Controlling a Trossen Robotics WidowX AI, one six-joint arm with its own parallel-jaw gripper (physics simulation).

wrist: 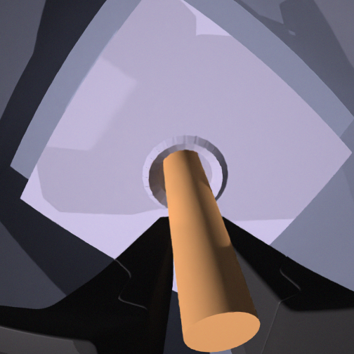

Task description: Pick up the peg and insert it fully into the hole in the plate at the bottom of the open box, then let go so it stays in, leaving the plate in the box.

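Note:
The orange peg (202, 240) runs from the bottom middle of the wrist view up to the hole. My gripper (190, 229) is shut on the peg, with one black finger on each side of it. The pale lilac plate (240, 100) lies in the box below the fingers. Its round hole, with a bevelled rim (146, 176), is at the middle of the view. The peg's far end lies over or in the hole's opening; how deep it sits cannot be told. The peg hides the near part of the hole.
The box's grey-blue floor (320, 200) shows around the plate. Dark shadowed parts of the box (30, 240) show at the left, and grey walls show at the upper corners. Shadows fall across the plate.

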